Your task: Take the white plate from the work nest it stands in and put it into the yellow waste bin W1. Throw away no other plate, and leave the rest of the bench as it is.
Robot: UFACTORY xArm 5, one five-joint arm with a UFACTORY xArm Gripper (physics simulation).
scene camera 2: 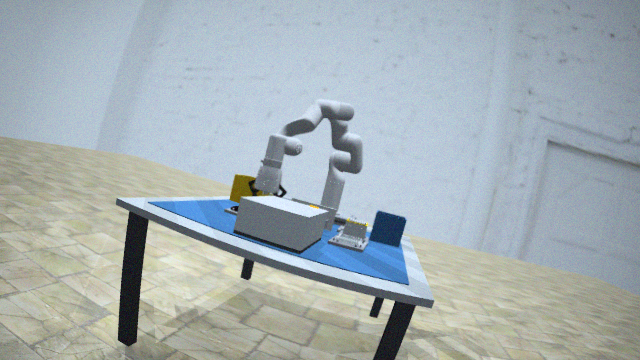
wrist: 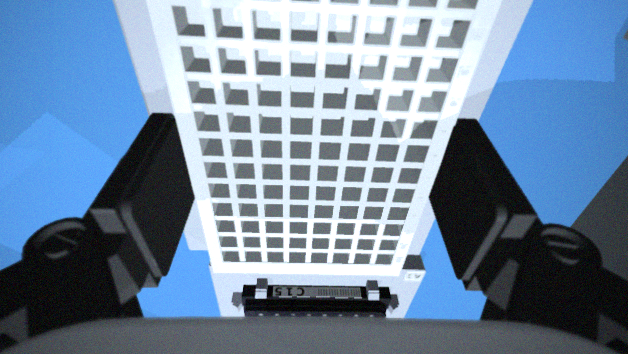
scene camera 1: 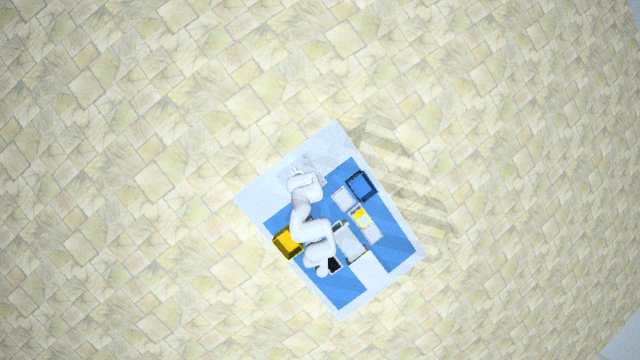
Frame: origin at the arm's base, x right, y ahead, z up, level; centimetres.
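Seen in the pictures: gripper, between the fingertips: [wrist: 314,152].
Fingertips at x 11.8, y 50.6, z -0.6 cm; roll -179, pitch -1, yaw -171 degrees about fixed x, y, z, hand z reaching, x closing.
Note:
Offsets run from my fingertips to a thing's middle. "*": to the spot under its first point.
The white plate {dx +0.0, dy +0.0, dz -0.1 cm} [wrist: 315,136] with its grid of square wells is between the black fingers of my gripper [wrist: 314,152] [scene camera 2: 267,192]. The gripper is shut on its two long sides. The plate looks level and seems slightly raised over the pale work nest {* dx +5.9, dy -1.7, dz -1.8 cm} [wrist: 137,50]; the gap underneath is hidden. The fingertips are hidden by the arm in scene camera 1 and partly by the large box in scene camera 2. The yellow waste bin {dx +15.4, dy -15.7, dz +3.0 cm} [scene camera 1: 286,244] [scene camera 2: 240,187] stands at the table's edge beside the arm; its label cannot be read.
A black plate {dx -2.9, dy +17.3, dz -1.1 cm} [scene camera 1: 333,264] and a holder labelled C15 {* dx -0.9, dy +11.1, dz -1.4 cm} [wrist: 295,291] show near the gripper. A large grey-white box [scene camera 1: 350,242] [scene camera 2: 280,220] stands beside the arm. Beyond it are a yellow-topped plate {dx -38.1, dy -5.6, dz +1.4 cm} [scene camera 1: 361,217] [scene camera 2: 356,227], a pale nest {* dx -33.3, dy -23.5, dz -1.0 cm} [scene camera 1: 343,198] and a dark blue bin {dx -47.7, dy -26.0, dz +3.0 cm} [scene camera 1: 361,186] [scene camera 2: 388,229].

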